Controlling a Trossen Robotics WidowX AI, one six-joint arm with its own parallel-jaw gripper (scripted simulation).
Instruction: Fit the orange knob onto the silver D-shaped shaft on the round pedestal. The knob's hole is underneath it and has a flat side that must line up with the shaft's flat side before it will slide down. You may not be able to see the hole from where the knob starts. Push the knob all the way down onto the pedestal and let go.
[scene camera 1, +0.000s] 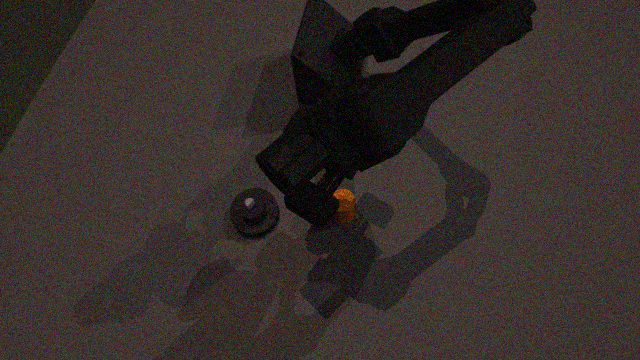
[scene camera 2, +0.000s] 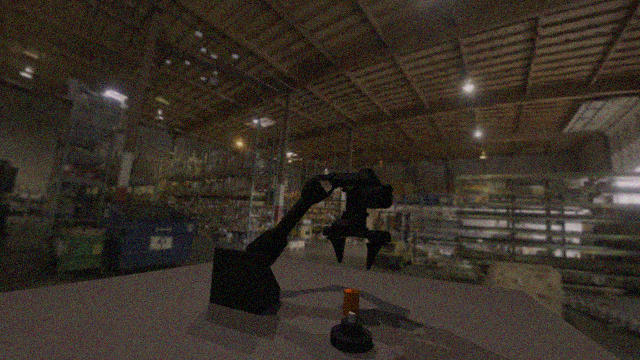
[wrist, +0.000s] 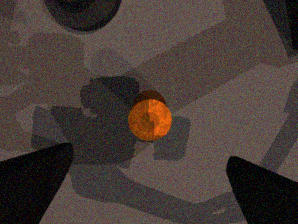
My gripper shows in scene camera 1 (343, 184), in scene camera 2 and in the wrist view. The same spot on my gripper: (wrist: 38, 175) is (scene camera 2: 367, 258).
